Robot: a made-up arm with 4 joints.
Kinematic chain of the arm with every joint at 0, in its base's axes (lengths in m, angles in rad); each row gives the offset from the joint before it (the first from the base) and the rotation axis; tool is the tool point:
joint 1: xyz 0 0 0.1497 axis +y
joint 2: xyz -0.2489 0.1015 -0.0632 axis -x
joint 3: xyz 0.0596 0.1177 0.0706 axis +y
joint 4: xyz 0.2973 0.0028 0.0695 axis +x
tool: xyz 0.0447 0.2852 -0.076
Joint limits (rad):
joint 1: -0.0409..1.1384
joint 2: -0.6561..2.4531
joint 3: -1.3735..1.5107
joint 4: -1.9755..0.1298
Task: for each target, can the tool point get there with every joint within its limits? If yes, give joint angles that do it. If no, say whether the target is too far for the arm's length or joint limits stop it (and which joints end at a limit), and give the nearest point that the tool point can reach.
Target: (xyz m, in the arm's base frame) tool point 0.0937 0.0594 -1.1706
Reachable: no: too far | nearest point -0.0694 0.0823 -0.4923 | short by 0.698 m
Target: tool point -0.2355 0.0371 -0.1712
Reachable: yes | joints 0.6101 0.7164 0.5384 -1.1375
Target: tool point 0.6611 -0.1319 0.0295
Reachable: no: joint limits stop it (at a limit: joint 1, joint 2) | nearest point 0.3300 0.0119 0.1876 | short by 0.394 m
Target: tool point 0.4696 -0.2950 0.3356
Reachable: no: joint limits stop it (at a limit: joint 3, joint 4) | nearest point 0.2320 -0.1169 0.2415 | short by 0.312 m
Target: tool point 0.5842 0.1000 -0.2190
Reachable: no: joint limits stop it (at a limit: joint 1) | nearest point 0.2210 0.1004 -0.1549 | short by 0.369 m
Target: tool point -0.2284 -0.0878 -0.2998
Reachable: yes | joints 0.3242 1.4226 1.1777 -0.0344
